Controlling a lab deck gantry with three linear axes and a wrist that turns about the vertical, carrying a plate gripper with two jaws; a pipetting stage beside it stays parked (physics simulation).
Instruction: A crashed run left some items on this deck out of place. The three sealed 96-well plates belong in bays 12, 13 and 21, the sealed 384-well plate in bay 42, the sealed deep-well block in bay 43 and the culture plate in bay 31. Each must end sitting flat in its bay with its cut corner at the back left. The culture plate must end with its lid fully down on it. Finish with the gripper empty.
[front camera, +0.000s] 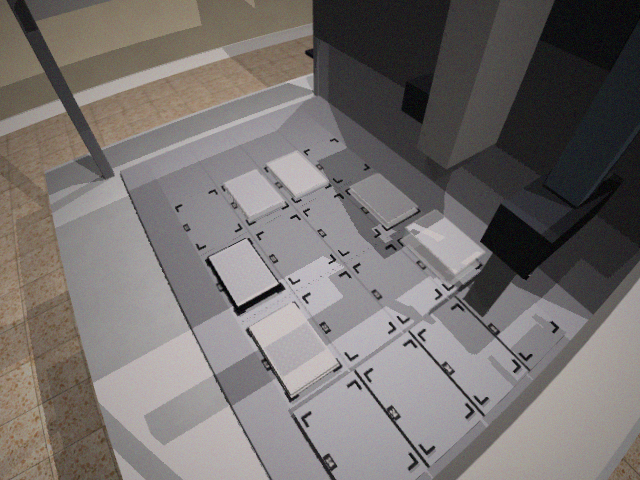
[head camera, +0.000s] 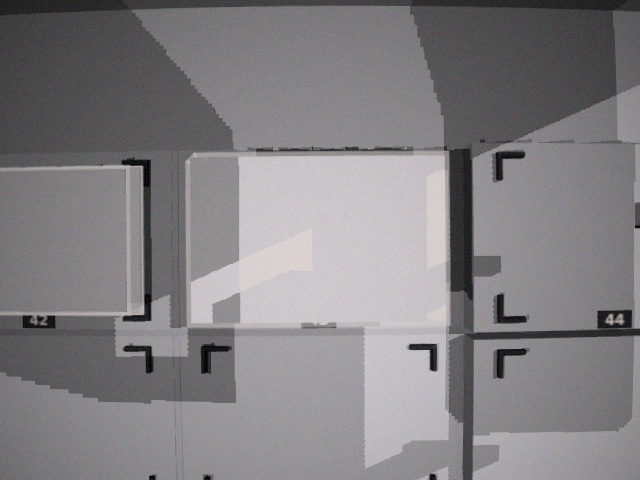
black-rimmed sealed 96-well plate: front camera 246, 278; not seen in the head camera view (out of frame)
culture plate lid: front camera 299, 176; not seen in the head camera view (out of frame)
same spot on bay 44: (head camera: 550, 236) = (front camera: 497, 300)
